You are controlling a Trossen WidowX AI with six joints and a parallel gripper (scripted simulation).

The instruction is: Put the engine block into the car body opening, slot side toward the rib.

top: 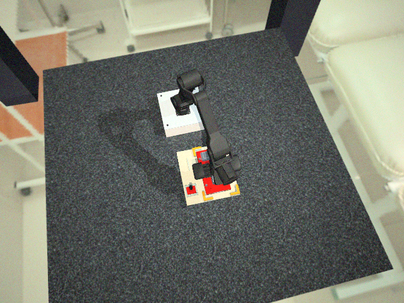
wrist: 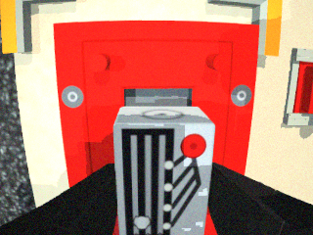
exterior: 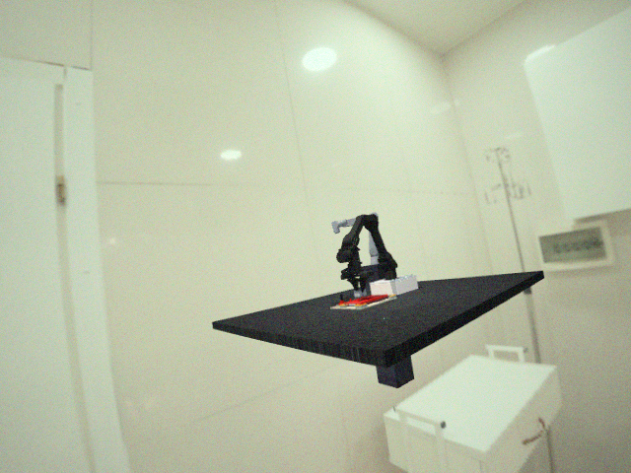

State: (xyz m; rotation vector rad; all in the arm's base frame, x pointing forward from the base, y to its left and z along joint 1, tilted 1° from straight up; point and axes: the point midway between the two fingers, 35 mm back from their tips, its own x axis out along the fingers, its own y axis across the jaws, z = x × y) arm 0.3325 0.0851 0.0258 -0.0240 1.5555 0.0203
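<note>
My gripper tip is now 1 cm above the engine block.
</note>
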